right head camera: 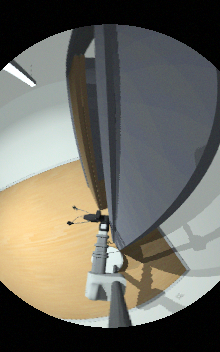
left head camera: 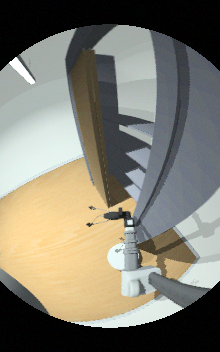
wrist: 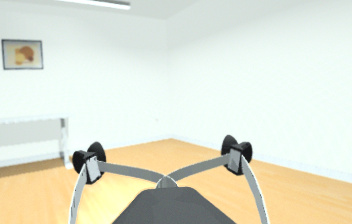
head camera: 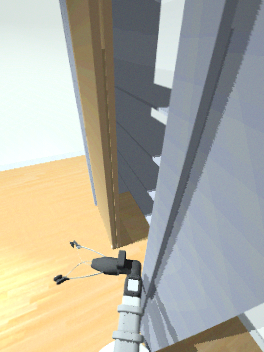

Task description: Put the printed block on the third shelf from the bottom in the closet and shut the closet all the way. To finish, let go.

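Pixels of known places: gripper, fingertip midpoint: [right head camera: 68, 214] [left head camera: 86, 215] [wrist: 163, 152] [head camera: 61, 259]; robot's base, link origin: [right head camera: 107, 259] [left head camera: 122, 255].
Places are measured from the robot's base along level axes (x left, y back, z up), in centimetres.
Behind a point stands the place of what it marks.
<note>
The grey closet [head camera: 215, 200] {x -9.2, y -23.9, z 138.3 cm} [left head camera: 200, 125] {x -9.3, y -23.6, z 150.5 cm} [right head camera: 160, 125] {x -11.7, y -19.6, z 150.4 cm} shows its near side panel, which hides most of its inside. Its brown door [head camera: 89, 100] {x 33.7, y -101.2, z 130.1 cm} [left head camera: 85, 115] {x 31.6, y -97.6, z 141.5 cm} [right head camera: 81, 115] {x 21.3, y -84.7, z 145.5 cm} stands open on the far side. Parts of several shelves show past the panel in the left head view, one of them a pale shelf [left head camera: 138, 157] {x -16.2, y -86.9, z 98.8 cm}. The printed block does not show in these views. My gripper [head camera: 68, 262] [left head camera: 90, 216] {x 30.7, y -35.2, z 83.6 cm} [right head camera: 72, 215] {x 30.7, y -35.2, z 83.6 cm} [wrist: 163, 152] {x 30.7, y -35.2, z 83.6 cm} is open, with its fingers wide apart and nothing between them. It points left, away from the closet, in front of the door's lower end.
My arm [head camera: 128, 325] {x 0.2, y -16.6, z 95.4 cm} [left head camera: 131, 250] {x -0.1, y -8.6, z 97.1 cm} [right head camera: 100, 252] {x -0.6, y -9.8, z 96.9 cm} runs close beside the near lower corner of the closet panel. My white round base [left head camera: 116, 256] {x 8.3, y 0.0, z 18.7 cm} is below it. In the wrist view, a white table [wrist: 65, 145] {x 323.7, y 111.0, z 23.9 cm} stands at the left under a framed picture [wrist: 22, 54] {x 339.8, y 173.5, z 161.6 cm}, by the walls.
</note>
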